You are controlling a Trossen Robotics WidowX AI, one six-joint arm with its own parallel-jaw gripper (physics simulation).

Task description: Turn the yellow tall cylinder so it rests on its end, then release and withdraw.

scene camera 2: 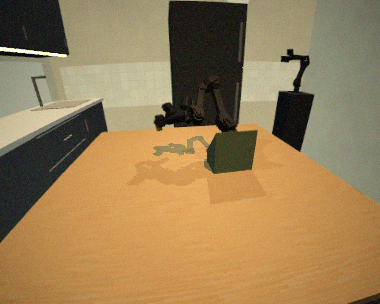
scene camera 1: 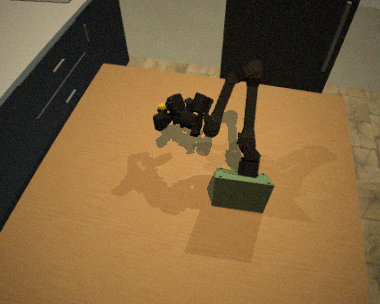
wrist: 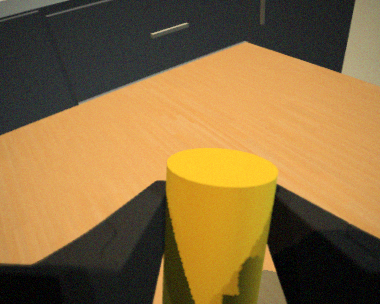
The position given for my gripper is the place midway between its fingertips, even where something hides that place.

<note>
I see my gripper (scene camera 1: 161,108) and a yellow tall cylinder (wrist: 219,202).
My gripper is seen too in the wrist view (wrist: 214,193).
</note>
